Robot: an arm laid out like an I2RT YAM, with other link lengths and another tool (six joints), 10 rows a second.
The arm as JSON. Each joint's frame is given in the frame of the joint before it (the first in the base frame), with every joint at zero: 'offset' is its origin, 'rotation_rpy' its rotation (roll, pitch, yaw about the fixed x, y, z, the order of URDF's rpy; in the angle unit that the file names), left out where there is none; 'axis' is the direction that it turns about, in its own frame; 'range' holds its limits. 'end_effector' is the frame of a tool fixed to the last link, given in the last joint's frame.
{
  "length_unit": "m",
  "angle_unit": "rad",
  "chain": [
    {
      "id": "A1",
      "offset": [
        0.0,
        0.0,
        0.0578
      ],
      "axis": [
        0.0,
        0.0,
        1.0
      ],
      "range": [
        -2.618,
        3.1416
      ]
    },
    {
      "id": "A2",
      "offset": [
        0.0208,
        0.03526,
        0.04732
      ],
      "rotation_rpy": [
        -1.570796,
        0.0,
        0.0
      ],
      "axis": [
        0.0,
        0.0,
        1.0
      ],
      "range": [
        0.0,
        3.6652
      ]
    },
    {
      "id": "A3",
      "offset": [
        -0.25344,
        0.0,
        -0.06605
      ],
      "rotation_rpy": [
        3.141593,
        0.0,
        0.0
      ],
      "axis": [
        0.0,
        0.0,
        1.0
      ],
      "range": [
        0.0,
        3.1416
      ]
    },
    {
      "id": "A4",
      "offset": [
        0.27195,
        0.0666,
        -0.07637
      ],
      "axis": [
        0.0,
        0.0,
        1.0
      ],
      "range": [
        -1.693,
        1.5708
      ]
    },
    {
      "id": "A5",
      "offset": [
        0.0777,
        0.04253,
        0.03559
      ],
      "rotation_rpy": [
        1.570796,
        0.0,
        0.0
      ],
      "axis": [
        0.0,
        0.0,
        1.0
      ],
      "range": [
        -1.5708,
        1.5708
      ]
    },
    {
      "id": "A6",
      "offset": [
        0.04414,
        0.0,
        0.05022
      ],
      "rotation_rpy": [
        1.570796,
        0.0,
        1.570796
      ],
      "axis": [
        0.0,
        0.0,
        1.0
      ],
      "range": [
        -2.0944,
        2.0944
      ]
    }
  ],
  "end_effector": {
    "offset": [
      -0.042,
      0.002,
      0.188
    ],
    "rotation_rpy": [
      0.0,
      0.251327,
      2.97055
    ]
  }
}
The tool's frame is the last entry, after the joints.
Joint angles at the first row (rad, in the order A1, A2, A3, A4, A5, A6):
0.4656, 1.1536, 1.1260, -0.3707, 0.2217, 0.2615
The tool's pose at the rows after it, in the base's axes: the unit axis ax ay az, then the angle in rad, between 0 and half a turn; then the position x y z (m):
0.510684 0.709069 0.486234 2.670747 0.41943 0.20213 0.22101
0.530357 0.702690 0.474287 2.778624 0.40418 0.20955 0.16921
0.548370 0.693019 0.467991 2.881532 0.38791 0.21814 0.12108
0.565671 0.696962 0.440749 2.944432 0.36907 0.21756 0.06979
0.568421 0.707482 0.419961 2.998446 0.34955 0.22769 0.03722
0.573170 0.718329 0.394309 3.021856 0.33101 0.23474 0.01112
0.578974 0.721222 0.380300 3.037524 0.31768 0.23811 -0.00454
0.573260 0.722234 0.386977 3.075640 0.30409 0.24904 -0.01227
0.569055 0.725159 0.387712 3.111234 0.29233 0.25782 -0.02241
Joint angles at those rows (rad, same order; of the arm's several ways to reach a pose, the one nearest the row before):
0.4476, 1.1217, 1.0028, -0.3791, 0.2120, 0.3221
0.4479, 1.1172, 0.8866, -0.3509, 0.1523, 0.3964
0.4509, 1.1227, 0.7684, -0.2924, 0.0901, 0.4696
0.4594, 1.1432, 0.6660, -0.2539, 0.0703, 0.5024
0.4985, 1.1750, 0.6164, -0.2353, 0.0619, 0.5278
0.5559, 1.2065, 0.5882, -0.2381, 0.0938, 0.5605
0.5944, 1.2196, 0.5640, -0.2384, 0.1135, 0.5950
0.6248, 1.2142, 0.5252, -0.2030, 0.0909, 0.6209
0.6491, 1.2279, 0.4971, -0.1690, 0.0695, 0.6393

